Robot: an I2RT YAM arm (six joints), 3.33 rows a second.
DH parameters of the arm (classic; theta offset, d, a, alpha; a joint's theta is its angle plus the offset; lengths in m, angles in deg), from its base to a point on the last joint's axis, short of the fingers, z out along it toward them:
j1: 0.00 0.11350 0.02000 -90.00
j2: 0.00 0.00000 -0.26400 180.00
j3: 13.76 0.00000 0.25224 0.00
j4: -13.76 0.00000 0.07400 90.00
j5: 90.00 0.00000 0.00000 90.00
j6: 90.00 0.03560 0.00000 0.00
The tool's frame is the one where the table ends.
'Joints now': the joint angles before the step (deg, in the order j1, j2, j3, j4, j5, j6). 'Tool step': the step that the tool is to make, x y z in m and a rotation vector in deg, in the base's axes. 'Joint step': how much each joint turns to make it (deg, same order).
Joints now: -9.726, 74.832, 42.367, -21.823, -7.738, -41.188
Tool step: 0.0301, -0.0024, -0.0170, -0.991, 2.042, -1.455
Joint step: 0.847, 9.219, 3.662, 3.833, 2.389, 1.149
